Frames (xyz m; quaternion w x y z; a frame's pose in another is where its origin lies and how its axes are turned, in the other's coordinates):
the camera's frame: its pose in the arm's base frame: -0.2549 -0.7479 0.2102 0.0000 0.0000 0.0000 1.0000
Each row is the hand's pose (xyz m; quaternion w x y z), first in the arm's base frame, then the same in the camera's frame.
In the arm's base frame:
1: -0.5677 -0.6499 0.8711 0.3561 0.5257 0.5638 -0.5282
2: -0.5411 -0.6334 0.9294 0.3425 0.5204 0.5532 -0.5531
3: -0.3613 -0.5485 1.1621 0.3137 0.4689 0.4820 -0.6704
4: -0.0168 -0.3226 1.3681 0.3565 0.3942 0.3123 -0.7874
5: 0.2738 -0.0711 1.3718 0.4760 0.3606 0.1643 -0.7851
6: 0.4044 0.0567 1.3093 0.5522 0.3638 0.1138 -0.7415
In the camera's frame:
1: 0.3128 -0.0980 0.6609 0.5282 -0.5638 0.5257 0.3561
2: 0.2862 -0.1145 0.7192 0.5531 -0.5532 0.5204 0.3425
3: 0.1064 -0.1994 0.9519 0.6704 -0.4820 0.4689 0.3137
4: -0.2381 -0.4253 1.1579 0.7874 -0.3123 0.3942 0.3565
5: -0.5287 -0.6768 1.1616 0.7851 -0.1643 0.3606 0.4760
6: -0.6593 -0.8046 1.0991 0.7415 -0.1138 0.3638 0.5522

